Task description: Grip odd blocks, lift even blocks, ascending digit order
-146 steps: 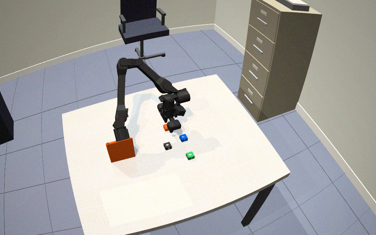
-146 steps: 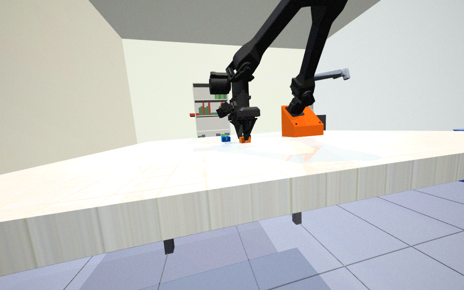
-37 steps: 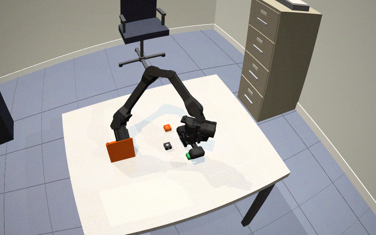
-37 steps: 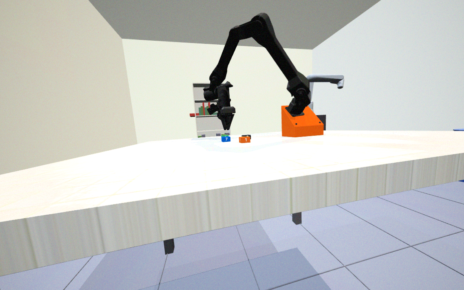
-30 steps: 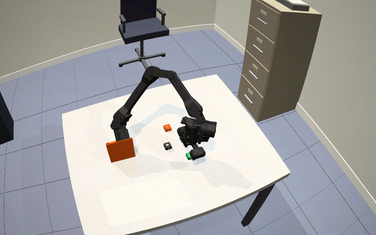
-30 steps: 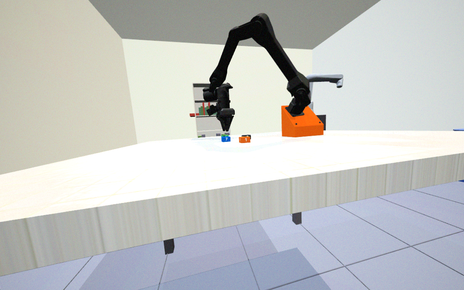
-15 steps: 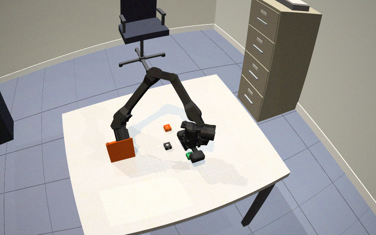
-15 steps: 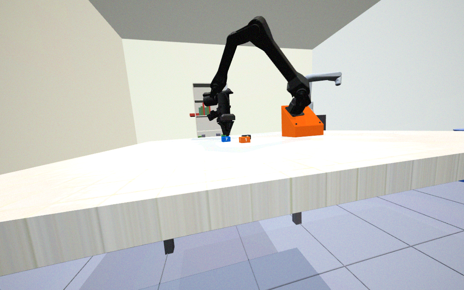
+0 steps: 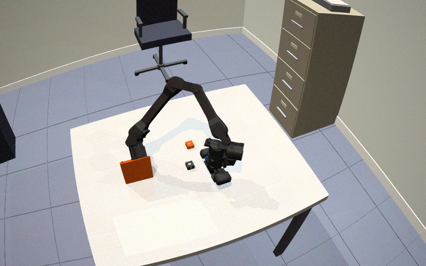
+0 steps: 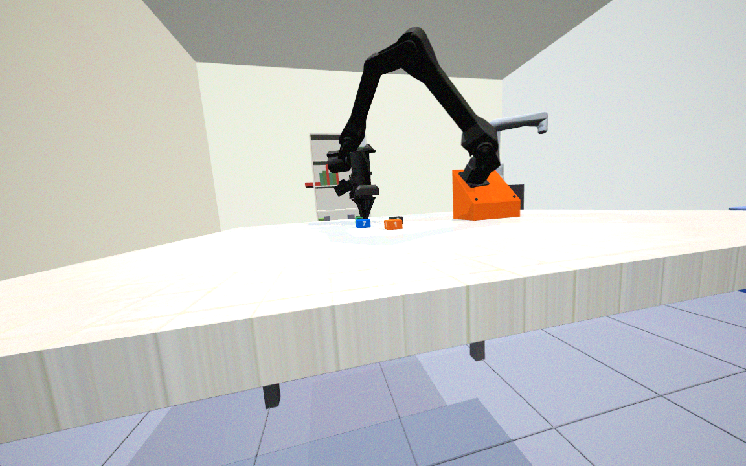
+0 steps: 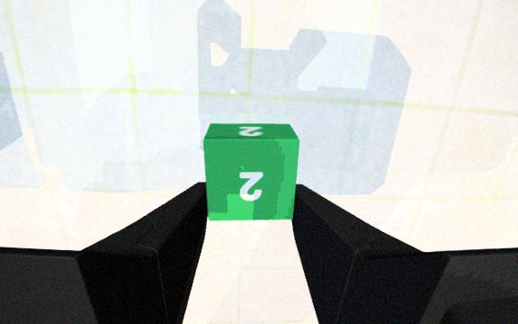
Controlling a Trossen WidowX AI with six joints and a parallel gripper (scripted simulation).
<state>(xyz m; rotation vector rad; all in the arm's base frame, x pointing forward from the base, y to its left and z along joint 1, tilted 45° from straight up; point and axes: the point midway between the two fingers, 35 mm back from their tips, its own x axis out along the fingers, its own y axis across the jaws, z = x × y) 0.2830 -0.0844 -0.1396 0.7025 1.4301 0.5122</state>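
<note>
Now: the blue block 12 cm to the left of my gripper tip and 4 cm ahead of it. From my gripper tip the other things lie so: green block (1 cm ahead); then orange block (22 cm to the left).
</note>
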